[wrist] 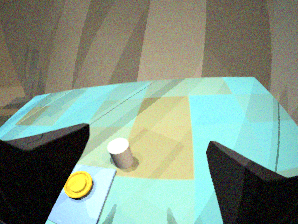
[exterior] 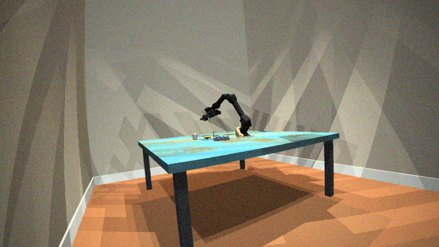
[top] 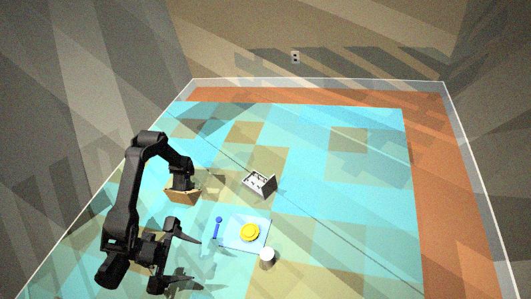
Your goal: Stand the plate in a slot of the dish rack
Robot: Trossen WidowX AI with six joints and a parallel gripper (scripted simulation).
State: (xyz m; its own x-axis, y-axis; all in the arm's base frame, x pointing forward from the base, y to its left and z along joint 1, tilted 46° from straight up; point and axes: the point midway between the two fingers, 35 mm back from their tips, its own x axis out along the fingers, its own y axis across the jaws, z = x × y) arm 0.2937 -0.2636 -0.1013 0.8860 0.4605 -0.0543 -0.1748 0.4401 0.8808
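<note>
My gripper tip is 18 cm to the right of the yellow plate, 17 cm above it and 2 cm short of it. Round my gripper tip: white cup (17 cm below, 12 cm to the left, 11 cm ahead); then light blue mat (19 cm below, 18 cm to the left); then blue spoon (19 cm below, 18 cm to the left, 11 cm behind).
</note>
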